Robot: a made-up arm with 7 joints. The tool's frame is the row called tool. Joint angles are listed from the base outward.
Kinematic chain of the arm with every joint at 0, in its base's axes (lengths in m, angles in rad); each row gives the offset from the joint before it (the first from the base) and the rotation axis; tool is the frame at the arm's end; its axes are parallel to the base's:
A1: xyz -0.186 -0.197 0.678 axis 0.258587 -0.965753 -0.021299
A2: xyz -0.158 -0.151 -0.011 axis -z
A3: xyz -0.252 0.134 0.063 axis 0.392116 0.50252 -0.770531
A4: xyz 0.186 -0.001 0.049 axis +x
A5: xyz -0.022 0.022 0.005 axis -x
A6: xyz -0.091 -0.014 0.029 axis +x
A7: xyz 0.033 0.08 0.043 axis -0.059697 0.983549 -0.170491
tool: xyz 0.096 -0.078 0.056
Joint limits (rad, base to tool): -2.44..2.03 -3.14..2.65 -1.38..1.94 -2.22..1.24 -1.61..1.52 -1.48..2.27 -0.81..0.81
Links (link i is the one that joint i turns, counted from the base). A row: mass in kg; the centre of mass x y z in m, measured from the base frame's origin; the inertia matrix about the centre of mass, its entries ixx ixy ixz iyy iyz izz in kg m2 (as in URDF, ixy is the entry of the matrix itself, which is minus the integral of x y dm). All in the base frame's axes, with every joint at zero. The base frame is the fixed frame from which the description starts. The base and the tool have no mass.
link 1: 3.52; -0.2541 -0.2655 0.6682; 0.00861 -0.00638 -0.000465 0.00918 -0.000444 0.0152
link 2: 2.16; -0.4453 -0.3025 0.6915; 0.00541 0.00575 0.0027 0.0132 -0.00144 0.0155
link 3: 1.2; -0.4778 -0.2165 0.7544; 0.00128 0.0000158 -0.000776 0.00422 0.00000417 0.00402
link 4: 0.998; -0.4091 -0.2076 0.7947; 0.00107 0 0 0.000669 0 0.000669
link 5: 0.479; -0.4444 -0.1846 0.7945; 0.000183 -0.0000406 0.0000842 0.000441 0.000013 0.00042
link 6: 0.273; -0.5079 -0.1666 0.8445; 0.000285 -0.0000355 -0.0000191 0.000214 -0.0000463 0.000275
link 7: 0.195; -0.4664 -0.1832 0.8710; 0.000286 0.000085 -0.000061 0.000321 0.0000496 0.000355
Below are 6 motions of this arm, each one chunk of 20 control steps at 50 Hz.
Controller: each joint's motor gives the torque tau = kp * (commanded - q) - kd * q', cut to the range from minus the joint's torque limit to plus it. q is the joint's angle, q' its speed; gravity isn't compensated. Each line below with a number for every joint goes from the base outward.
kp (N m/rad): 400 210 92 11 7 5.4 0.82
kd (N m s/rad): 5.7 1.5 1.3 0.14 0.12 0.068 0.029
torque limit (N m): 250 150 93 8.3 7.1 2.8 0.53
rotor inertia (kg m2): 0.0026 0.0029 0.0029 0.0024 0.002 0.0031 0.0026
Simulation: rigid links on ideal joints. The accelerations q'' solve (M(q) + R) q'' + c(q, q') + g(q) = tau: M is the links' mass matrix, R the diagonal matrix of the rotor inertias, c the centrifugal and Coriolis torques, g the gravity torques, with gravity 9.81 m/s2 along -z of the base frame. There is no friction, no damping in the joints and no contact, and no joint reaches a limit. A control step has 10 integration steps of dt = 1/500 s. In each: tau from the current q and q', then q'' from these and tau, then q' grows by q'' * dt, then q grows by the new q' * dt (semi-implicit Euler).
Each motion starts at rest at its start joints. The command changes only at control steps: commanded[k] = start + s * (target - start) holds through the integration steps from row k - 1 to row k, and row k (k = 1, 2, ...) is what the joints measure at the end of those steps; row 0 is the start. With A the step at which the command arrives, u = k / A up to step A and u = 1 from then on. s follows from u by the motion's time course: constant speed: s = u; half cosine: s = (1 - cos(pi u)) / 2; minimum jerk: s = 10 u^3 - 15 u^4 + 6 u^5; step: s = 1 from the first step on.
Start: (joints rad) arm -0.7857 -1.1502 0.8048 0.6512 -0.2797 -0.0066 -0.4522
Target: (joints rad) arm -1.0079 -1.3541 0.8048 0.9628 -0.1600 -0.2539 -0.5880
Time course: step
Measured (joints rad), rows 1 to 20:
1: -0.8116 -1.2206 0.7997 0.7545 -0.2443 -0.1022 -0.4560
2: -0.8813 -1.3484 0.8166 0.9181 -0.1945 -0.2674 -0.4676
3: -0.9752 -1.4436 0.8608 1.0351 -0.1615 -0.3684 -0.4877
4: -1.0561 -1.4752 0.8917 1.0876 -0.1490 -0.3475 -0.5157
5: -1.0950 -1.4559 0.8807 1.0904 -0.1549 -0.2379 -0.5505
6: -1.0893 -1.4101 0.8368 1.0593 -0.1736 -0.1222 -0.5893
7: -1.0551 -1.3612 0.7881 1.0092 -0.1947 -0.0699 -0.6244
8: -1.0115 -1.3278 0.7589 0.9563 -0.2027 -0.1018 -0.6485
9: -0.9734 -1.3198 0.7598 0.9147 -0.1854 -0.1945 -0.6591
10: -0.9496 -1.3348 0.7877 0.8931 -0.1469 -0.3050 -0.6583
11: -0.9424 -1.3608 0.8287 0.8966 -0.1085 -0.3913 -0.6481
12: -0.9488 -1.3844 0.8651 0.9253 -0.0943 -0.4234 -0.6296
13: -0.9630 -1.3971 0.8836 0.9712 -0.1126 -0.3888 -0.6056
14: -0.9792 -1.3976 0.8808 1.0182 -0.1540 -0.2983 -0.5820
15: -0.9927 -1.3893 0.8627 1.0502 -0.2019 -0.1869 -0.5642
16: -1.0007 -1.3779 0.8395 1.0594 -0.2421 -0.0992 -0.5534
17: -1.0025 -1.3683 0.8201 1.0486 -0.2636 -0.0657 -0.5473
18: -0.9995 -1.3638 0.8100 1.0259 -0.2590 -0.0909 -0.5441
19: -0.9941 -1.3650 0.8103 0.9990 -0.2289 -0.1563 -0.5435
20: -0.9887 -1.3698 0.8183 0.9738 -0.1847 -0.2344 -0.5464

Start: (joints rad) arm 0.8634 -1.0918 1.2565 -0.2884 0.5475 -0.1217 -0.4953
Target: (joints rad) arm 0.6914 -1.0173 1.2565 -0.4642 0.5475 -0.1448 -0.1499
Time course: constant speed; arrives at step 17
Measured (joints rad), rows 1 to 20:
1: 0.8652 -1.0858 1.2628 -0.2977 0.5472 -0.1236 -0.4952
2: 0.8685 -1.0729 1.2767 -0.3214 0.5517 -0.1295 -0.4922
3: 0.8705 -1.0596 1.2920 -0.3547 0.5657 -0.1414 -0.4829
4: 0.8693 -1.0510 1.3032 -0.3915 0.5883 -0.1603 -0.4656
5: 0.8639 -1.0481 1.3077 -0.4258 0.6145 -0.1853 -0.4411
6: 0.8540 -1.0487 1.3064 -0.4532 0.6373 -0.2120 -0.4117
7: 0.8405 -1.0494 1.3018 -0.4706 0.6511 -0.2340 -0.3802
8: 0.8247 -1.0475 1.2962 -0.4775 0.6532 -0.2450 -0.3489
9: 0.8083 -1.0423 1.2911 -0.4759 0.6442 -0.2409 -0.3194
10: 0.7930 -1.0351 1.2866 -0.4691 0.6274 -0.2219 -0.2926
11: 0.7797 -1.0279 1.2830 -0.4614 0.6070 -0.1935 -0.2687
12: 0.7687 -1.0224 1.2807 -0.4560 0.5874 -0.1644 -0.2474
13: 0.7596 -1.0191 1.2802 -0.4552 0.5720 -0.1433 -0.2281
14: 0.7518 -1.0172 1.2820 -0.4604 0.5634 -0.1352 -0.2097
15: 0.7445 -1.0153 1.2857 -0.4719 0.5626 -0.1408 -0.1914
16: 0.7373 -1.0124 1.2901 -0.4894 0.5692 -0.1565 -0.1727
17: 0.7298 -1.0081 1.2938 -0.5114 0.5816 -0.1769 -0.1532
18: 0.7234 -1.0040 1.2943 -0.5309 0.5977 -0.1970 -0.1343
19: 0.7197 -1.0021 1.2908 -0.5423 0.6129 -0.2125 -0.1180
20: 0.7191 -1.0028 1.2855 -0.5453 0.6215 -0.2202 -0.1067

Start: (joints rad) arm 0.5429 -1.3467 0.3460 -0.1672 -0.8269 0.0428 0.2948
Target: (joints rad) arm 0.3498 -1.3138 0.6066 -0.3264 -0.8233 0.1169 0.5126
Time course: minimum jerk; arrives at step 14
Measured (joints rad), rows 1 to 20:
1: 0.5490 -1.3454 0.3447 -0.1669 -0.8280 0.0439 0.2954
2: 0.5620 -1.3410 0.3461 -0.1752 -0.8316 0.0457 0.2985
3: 0.5751 -1.3338 0.3563 -0.1990 -0.8347 0.0453 0.3065
4: 0.5819 -1.3257 0.3781 -0.2352 -0.8321 0.0398 0.3212
5: 0.5777 -1.3193 0.4109 -0.2749 -0.8214 0.0287 0.3433
6: 0.5602 -1.3158 0.4510 -0.3093 -0.8055 0.0151 0.3720
7: 0.5304 -1.3150 0.4933 -0.3326 -0.7911 0.0062 0.4053
8: 0.4921 -1.3155 0.5323 -0.3425 -0.7849 0.0100 0.4406
9: 0.4510 -1.3159 0.5640 -0.3399 -0.7902 0.0313 0.4749
10: 0.4129 -1.3156 0.5867 -0.3287 -0.8055 0.0686 0.5058
11: 0.3830 -1.3149 0.6010 -0.3145 -0.8260 0.1133 0.5312
12: 0.3644 -1.3144 0.6089 -0.3029 -0.8460 0.1530 0.5503
13: 0.3581 -1.3140 0.6130 -0.2977 -0.8610 0.1771 0.5632
14: 0.3627 -1.3131 0.6159 -0.3007 -0.8683 0.1811 0.5706
15: 0.3745 -1.3110 0.6197 -0.3125 -0.8674 0.1673 0.5736
16: 0.3887 -1.3077 0.6255 -0.3313 -0.8589 0.1426 0.5737
17: 0.4014 -1.3048 0.6321 -0.3525 -0.8451 0.1146 0.5722
18: 0.4098 -1.3037 0.6375 -0.3707 -0.8291 0.0898 0.5702
19: 0.4126 -1.3044 0.6403 -0.3818 -0.8154 0.0728 0.5683
20: 0.4104 -1.3061 0.6400 -0.3838 -0.8073 0.0660 0.5666

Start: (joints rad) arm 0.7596 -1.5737 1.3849 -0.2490 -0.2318 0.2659 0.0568
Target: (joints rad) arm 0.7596 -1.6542 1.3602 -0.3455 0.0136 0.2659 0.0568
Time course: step
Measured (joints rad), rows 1 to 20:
1: 0.7651 -1.5903 1.3829 -0.2727 -0.1725 0.2971 0.0617
2: 0.7766 -1.6250 1.3793 -0.3260 -0.0663 0.3338 0.0705
3: 0.7883 -1.6567 1.3779 -0.3818 0.0272 0.3251 0.0772
4: 0.7960 -1.6690 1.3801 -0.4210 0.0854 0.2660 0.0796
5: 0.7985 -1.6589 1.3848 -0.4409 0.1111 0.1879 0.0792
6: 0.7968 -1.6357 1.3885 -0.4491 0.1174 0.1299 0.0788
7: 0.7933 -1.6133 1.3881 -0.4531 0.1160 0.1135 0.0809
8: 0.7897 -1.6027 1.3826 -0.4543 0.1122 0.1354 0.0857
9: 0.7869 -1.6067 1.3743 -0.4494 0.1054 0.1760 0.0919
10: 0.7851 -1.6208 1.3676 -0.4347 0.0927 0.2146 0.0974
11: 0.7840 -1.6362 1.3658 -0.4117 0.0729 0.2402 0.1005
12: 0.7836 -1.6455 1.3695 -0.3864 0.0487 0.2534 0.1006
13: 0.7839 -1.6458 1.3767 -0.3663 0.0255 0.2606 0.0987
14: 0.7849 -1.6393 1.3839 -0.3571 0.0090 0.2663 0.0965
15: 0.7863 -1.6304 1.3886 -0.3599 0.0030 0.2704 0.0955
16: 0.7878 -1.6239 1.3894 -0.3718 0.0084 0.2692 0.0965
17: 0.7888 -1.6220 1.3867 -0.3877 0.0232 0.2597 0.0992
18: 0.7891 -1.6246 1.3821 -0.4029 0.0431 0.2421 0.1026
19: 0.7887 -1.6292 1.3776 -0.4143 0.0624 0.2205 0.1051
20: 0.7878 -1.6329 1.3746 -0.4206 0.0765 0.2015 0.1058

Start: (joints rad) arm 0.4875 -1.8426 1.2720 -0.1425 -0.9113 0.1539 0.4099
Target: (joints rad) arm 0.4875 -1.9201 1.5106 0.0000 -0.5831 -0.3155 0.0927
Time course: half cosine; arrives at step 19
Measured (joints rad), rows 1 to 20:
1: 0.4948 -1.8384 1.2736 -0.1451 -0.9121 0.1541 0.4109
2: 0.5090 -1.8291 1.2809 -0.1523 -0.9133 0.1508 0.4138
3: 0.5219 -1.8204 1.2949 -0.1598 -0.9121 0.1391 0.4185
4: 0.5289 -1.8174 1.3135 -0.1608 -0.9056 0.1173 0.4240
5: 0.5295 -1.8225 1.3329 -0.1519 -0.8921 0.0878 0.4283
6: 0.5256 -1.8342 1.3506 -0.1350 -0.8721 0.0544 0.4287
7: 0.5199 -1.8486 1.3660 -0.1151 -0.8468 0.0204 0.4230
8: 0.5152 -1.8614 1.3801 -0.0972 -0.8181 -0.0138 0.4096
9: 0.5128 -1.8701 1.3949 -0.0844 -0.7873 -0.0499 0.3881
10: 0.5128 -1.8742 1.4118 -0.0769 -0.7553 -0.0901 0.3595
11: 0.5144 -1.8756 1.4312 -0.0728 -0.7231 -0.1352 0.3256
12: 0.5164 -1.8766 1.4523 -0.0697 -0.6912 -0.1837 0.2888
13: 0.5180 -1.8794 1.4735 -0.0655 -0.6608 -0.2318 0.2513
14: 0.5188 -1.8844 1.4929 -0.0596 -0.6332 -0.2750 0.2152
15: 0.5187 -1.8910 1.5090 -0.0518 -0.6100 -0.3094 0.1821
16: 0.5182 -1.8978 1.5210 -0.0431 -0.5923 -0.3330 0.1530
17: 0.5175 -1.9030 1.5289 -0.0348 -0.5807 -0.3459 0.1288
18: 0.5169 -1.9057 1.5332 -0.0282 -0.5749 -0.3497 0.1101
19: 0.5165 -1.9055 1.5344 -0.0245 -0.5742 -0.3468 0.0974
20: 0.5163 -1.9032 1.5333 -0.0239 -0.5767 -0.3404 0.0909

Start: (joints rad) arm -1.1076 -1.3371 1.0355 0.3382 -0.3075 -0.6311 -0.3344
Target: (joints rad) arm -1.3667 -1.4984 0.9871 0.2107 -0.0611 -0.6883 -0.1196
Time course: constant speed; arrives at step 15
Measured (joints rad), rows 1 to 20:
1: -1.1072 -1.3480 1.0354 0.3354 -0.3022 -0.6303 -0.3323
2: -1.1100 -1.3716 1.0396 0.3263 -0.2895 -0.6312 -0.3265
3: -1.1203 -1.3971 1.0503 0.3166 -0.2728 -0.6366 -0.3164
4: -1.1382 -1.4164 1.0621 0.3147 -0.2570 -0.6447 -0.3019
5: -1.1612 -1.4280 1.0676 0.3213 -0.2460 -0.6494 -0.2831
6: -1.1861 -1.4344 1.0627 0.3292 -0.2394 -0.6450 -0.2612
7: -1.2107 -1.4396 1.0488 0.3297 -0.2328 -0.6318 -0.2380
8: -1.2337 -1.4467 1.0312 0.3194 -0.2208 -0.6165 -0.2158
9: -1.2550 -1.4564 1.0157 0.3012 -0.2011 -0.6087 -0.1965
10: -1.2746 -1.4679 1.0060 0.2813 -0.1755 -0.6143 -0.1811
11: -1.2925 -1.4800 1.0028 0.2647 -0.1487 -0.6325 -0.1698
12: -1.3087 -1.4920 1.0043 0.2535 -0.1249 -0.6562 -0.1613
13: -1.3237 -1.5038 1.0079 0.2468 -0.1064 -0.6767 -0.1539
14: -1.3383 -1.5155 1.0113 0.2425 -0.0926 -0.6878 -0.1459
15: -1.3534 -1.5272 1.0129 0.2390 -0.0816 -0.6883 -0.1360
16: -1.3665 -1.5352 1.0111 0.2419 -0.0772 -0.6800 -0.1254
17: -1.3741 -1.5361 1.0062 0.2527 -0.0827 -0.6646 -0.1162
18: -1.3756 -1.5310 1.0007 0.2641 -0.0940 -0.6453 -0.1099
19: -1.3725 -1.5240 0.9973 0.2684 -0.1041 -0.6279 -0.1064
20: -1.3671 -1.5193 0.9971 0.2637 -0.1076 -0.6199 -0.1051

